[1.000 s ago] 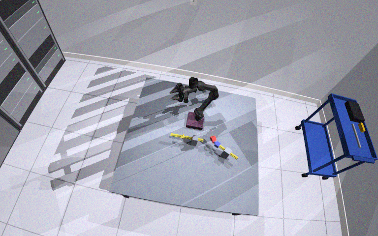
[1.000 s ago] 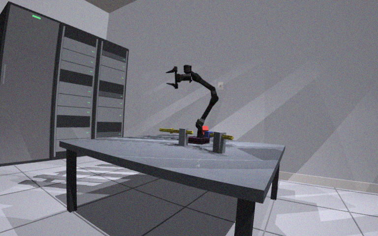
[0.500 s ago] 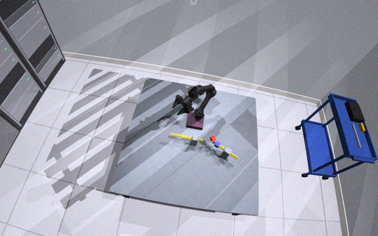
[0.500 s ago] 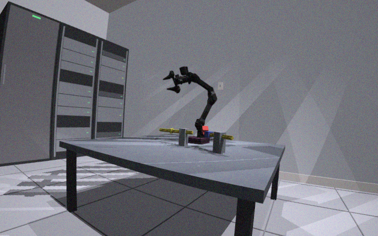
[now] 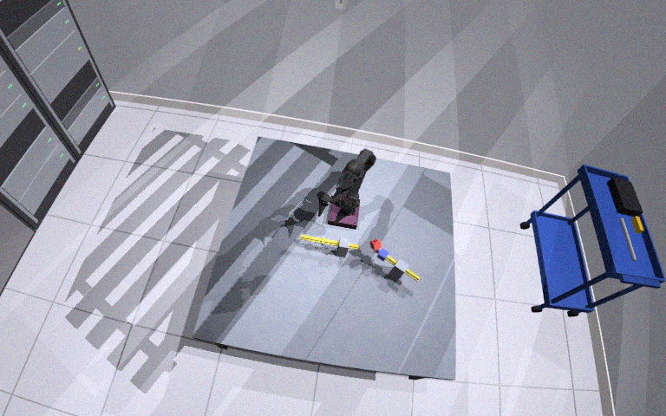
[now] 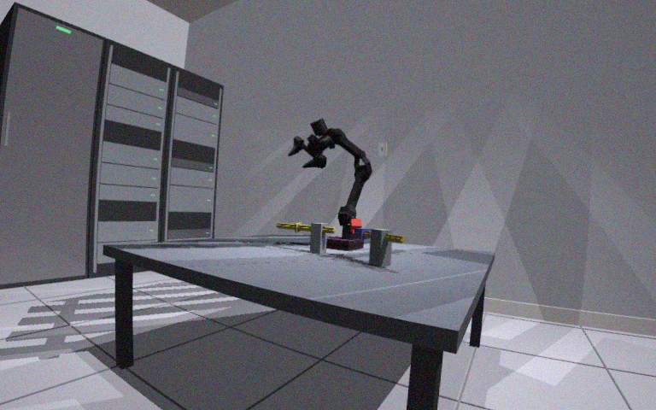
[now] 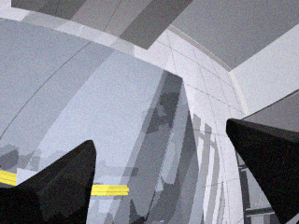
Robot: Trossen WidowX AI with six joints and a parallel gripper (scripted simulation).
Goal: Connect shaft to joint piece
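Right now the red joint piece is 260 mm to the left of my gripper tip, 260 mm below it and 100 mm behind it.
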